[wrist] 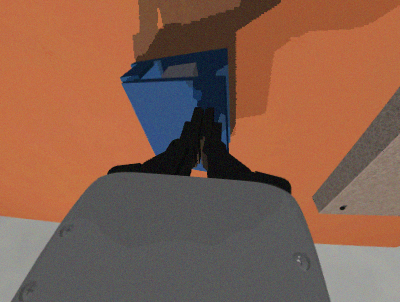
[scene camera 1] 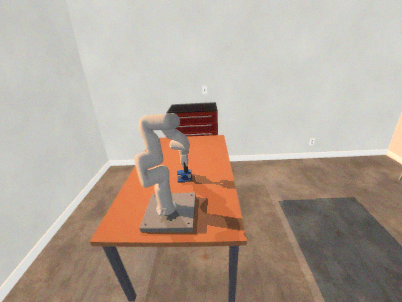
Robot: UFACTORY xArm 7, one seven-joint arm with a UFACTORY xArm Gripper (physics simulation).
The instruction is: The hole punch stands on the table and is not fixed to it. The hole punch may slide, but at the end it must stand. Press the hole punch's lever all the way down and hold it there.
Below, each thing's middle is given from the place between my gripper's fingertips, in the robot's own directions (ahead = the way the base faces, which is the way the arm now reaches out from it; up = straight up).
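Scene:
Lever [wrist: 162,105]: 2 cm ahead of my hand, 2 cm to the left of it and 2 cm below it. My hand is 4 cm above the blue hole punch [wrist: 213,62], 2 cm to the right of the punch and 2 cm short of it.

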